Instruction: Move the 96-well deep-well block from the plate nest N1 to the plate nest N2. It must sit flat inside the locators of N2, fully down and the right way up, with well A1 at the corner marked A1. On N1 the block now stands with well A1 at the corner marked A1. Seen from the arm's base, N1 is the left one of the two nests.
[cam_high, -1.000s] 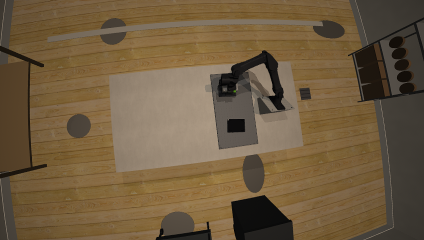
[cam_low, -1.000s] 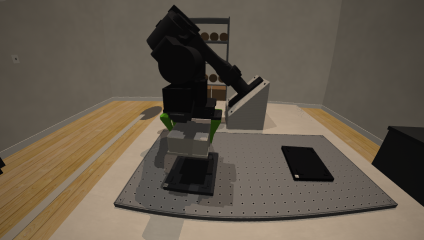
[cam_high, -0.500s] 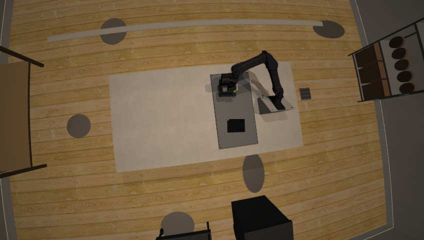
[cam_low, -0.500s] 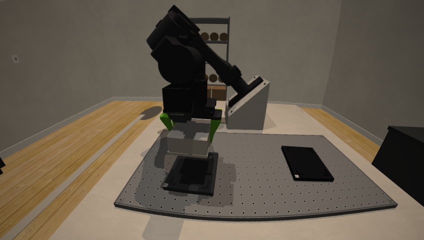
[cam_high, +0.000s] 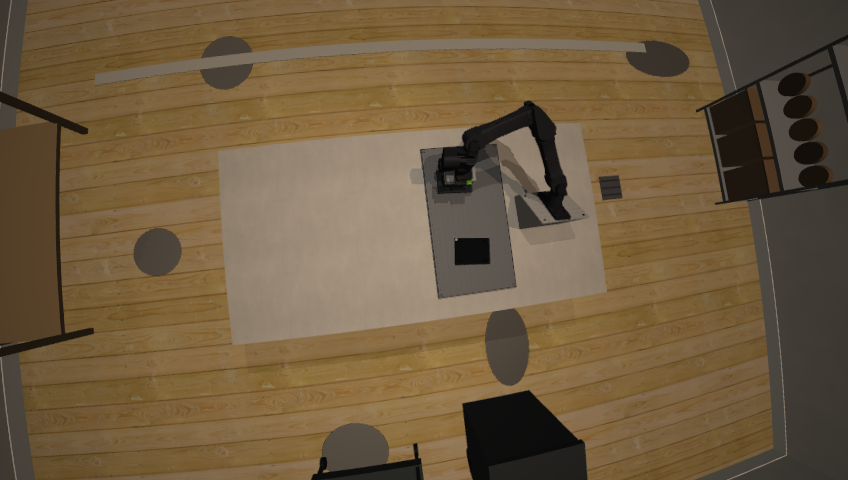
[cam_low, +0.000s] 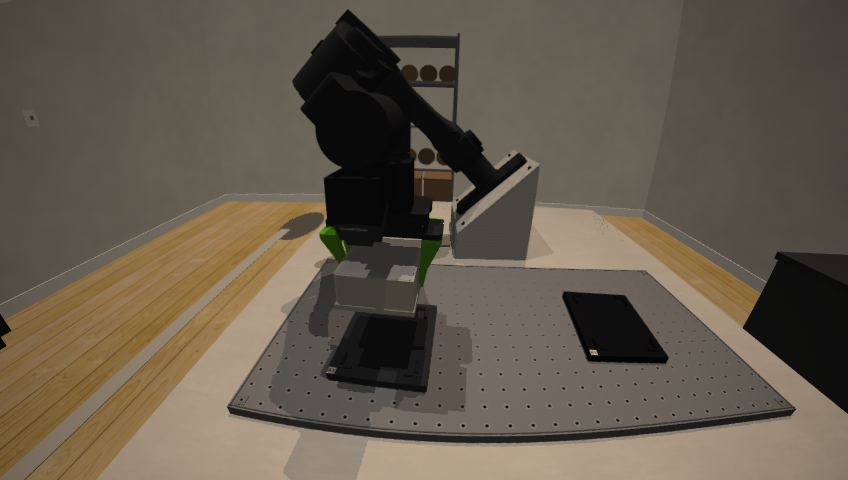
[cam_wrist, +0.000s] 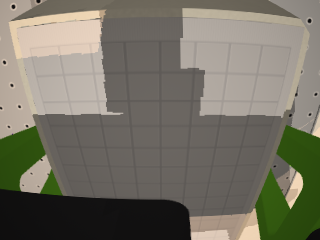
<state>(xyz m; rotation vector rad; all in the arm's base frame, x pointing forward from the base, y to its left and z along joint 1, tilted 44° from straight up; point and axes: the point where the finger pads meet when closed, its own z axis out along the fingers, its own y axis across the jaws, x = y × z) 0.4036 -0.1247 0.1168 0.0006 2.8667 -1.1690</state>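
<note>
The pale grey 96-well deep-well block lies 1 cm above my hand. From my hand the other things lie so: black plate nest N2: 10 cm below; then A1 label: 28 cm to the left, 9 cm below, 2 cm ahead; then black plate nest N1: 34 cm to the left, 10 cm below, 5 cm behind.
</note>
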